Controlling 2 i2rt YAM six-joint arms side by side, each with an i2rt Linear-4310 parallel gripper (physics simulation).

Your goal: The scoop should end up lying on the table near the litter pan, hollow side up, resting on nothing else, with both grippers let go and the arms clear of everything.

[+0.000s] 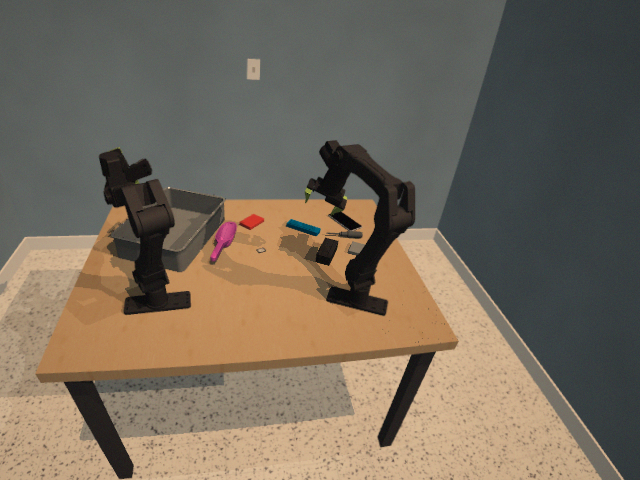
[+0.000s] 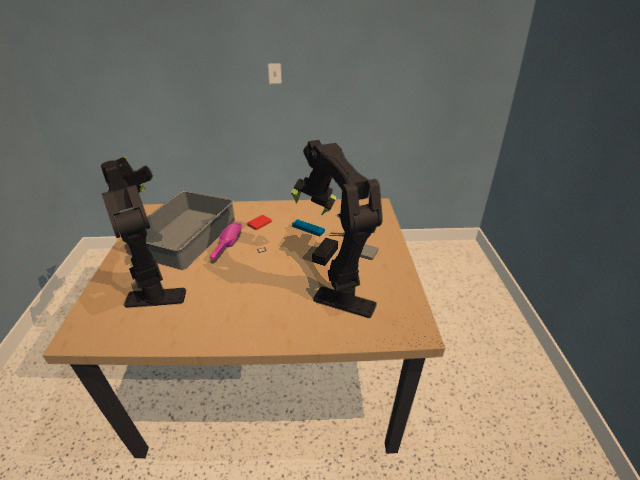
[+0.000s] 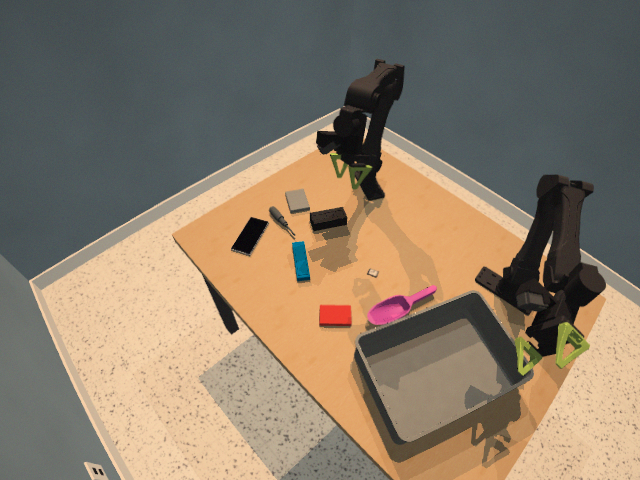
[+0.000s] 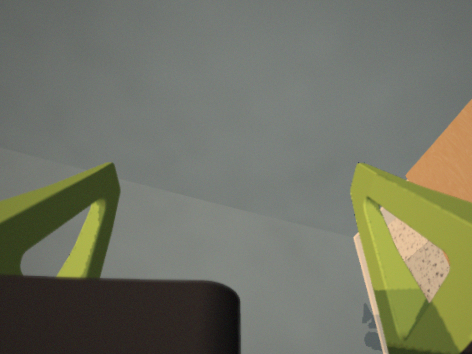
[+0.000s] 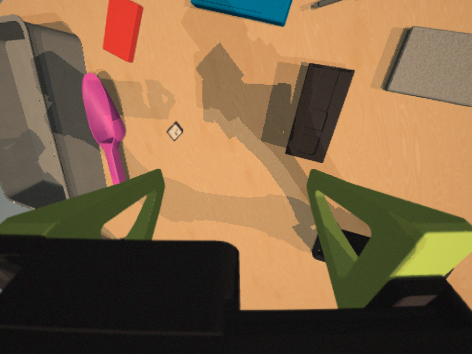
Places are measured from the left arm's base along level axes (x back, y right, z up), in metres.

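Pixels of known places: left gripper, between the fingertips: (image 1: 122, 161) (image 2: 132, 168) (image 3: 538, 370) (image 4: 235, 176); right gripper, between the fingertips: (image 1: 318, 208) (image 2: 309, 208) (image 3: 346, 183) (image 5: 235, 177); left arm's base, origin of its link: (image 1: 158, 303) (image 2: 155, 298) (image 3: 505, 290); right arm's base, origin of its link: (image 1: 357, 301) (image 2: 344, 302) (image 3: 366, 181).
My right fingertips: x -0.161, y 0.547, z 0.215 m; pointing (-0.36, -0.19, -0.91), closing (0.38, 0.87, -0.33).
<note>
Ahead of a thing's pixels: the offset from my right fingertips to its top centre. Level surfaces: height alone.
The magenta scoop @(dz -0.178, dx -0.115, dy -0.323 m) (image 1: 225, 235) (image 2: 229, 235) (image 3: 391, 310) (image 5: 102, 113) lies on the table @(dz -0.215 m) (image 1: 232, 320) (image 2: 232, 320) (image 3: 413, 206), hollow side up, its handle toward the arm bases. It lies close along the long wall of the grey litter pan @(dz -0.119, dx -0.209, dy -0.502 m) (image 1: 204, 235) (image 2: 205, 232) (image 3: 439, 330) (image 5: 75, 65); a gap between them is hard to judge. My right gripper (image 1: 322, 202) (image 2: 310, 202) (image 3: 346, 181) (image 5: 235, 177) is open and empty, high above the table and apart from the scoop. My left gripper (image 3: 542, 368) (image 4: 235, 176) is open and empty, raised by the pan's far corner from the scoop.
A red block @(dz -0.200, dx -0.264, dy -0.192 m) (image 1: 251, 221) (image 3: 334, 315) and a small memory card @(dz -0.213, dx -0.070, dy -0.184 m) (image 1: 261, 250) (image 3: 372, 272) lie near the scoop. Farther off lie a blue block @(dz -0.195, dx -0.192, dy +0.012 m) (image 1: 303, 227), a black box @(dz -0.177, dx -0.005, dy +0.057 m) (image 1: 327, 251), a screwdriver @(dz -0.188, dx -0.117, dy +0.166 m) (image 1: 351, 234), a phone @(dz -0.207, dx -0.228, dy +0.211 m) (image 3: 250, 236) and a grey block @(dz -0.200, dx -0.006, dy +0.205 m) (image 3: 297, 200).
</note>
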